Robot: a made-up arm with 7 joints.
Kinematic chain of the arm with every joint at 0, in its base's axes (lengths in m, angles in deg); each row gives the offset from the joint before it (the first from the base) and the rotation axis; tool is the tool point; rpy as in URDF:
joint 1: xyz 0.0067 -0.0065 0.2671 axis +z
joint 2: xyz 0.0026 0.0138 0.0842 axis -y
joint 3: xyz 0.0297 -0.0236 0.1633 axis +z
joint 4: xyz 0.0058 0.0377 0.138 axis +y
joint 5: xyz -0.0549 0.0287 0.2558 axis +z
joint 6: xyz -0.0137 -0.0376 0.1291 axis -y
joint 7: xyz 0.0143 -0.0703 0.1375 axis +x
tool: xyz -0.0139 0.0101 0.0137 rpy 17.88 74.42 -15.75
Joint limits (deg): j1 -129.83..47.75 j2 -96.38..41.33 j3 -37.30..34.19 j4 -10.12..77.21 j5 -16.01..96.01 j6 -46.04..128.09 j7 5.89..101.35
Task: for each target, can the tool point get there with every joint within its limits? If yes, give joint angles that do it. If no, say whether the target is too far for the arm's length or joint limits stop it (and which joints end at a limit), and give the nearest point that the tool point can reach.
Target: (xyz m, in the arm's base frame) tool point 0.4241 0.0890 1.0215
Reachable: yes | joints 32.01 -22.99 -18.44 14.05 60.45 46.99 93.80
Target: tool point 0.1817 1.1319 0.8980
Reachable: no: too far | nearest point 0.1102 0.6670 0.8009 | short by 0.480 m
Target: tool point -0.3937 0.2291 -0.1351
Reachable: no: joint limits stop it (at a limit: joint 1, joint 2, joint 3, joint 4, joint 5) | nearest point -0.4388 -0.0089 -0.0894 | short by 0.247 m
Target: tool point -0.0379 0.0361 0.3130
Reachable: no: joint limits stop it (at a limit: joint 1, joint 2, joint 3, joint 4, joint 5, joint 6) | nearest point -0.3448 -0.0561 0.0762 | short by 0.398 m
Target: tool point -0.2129 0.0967 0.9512
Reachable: yes | joints -59.06 22.54 -6.16 6.09 66.17 110.59 52.09
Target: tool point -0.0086 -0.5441 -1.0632
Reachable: no: too far | nearest point -0.0045 -0.4005 -0.2561 | short by 0.820 m
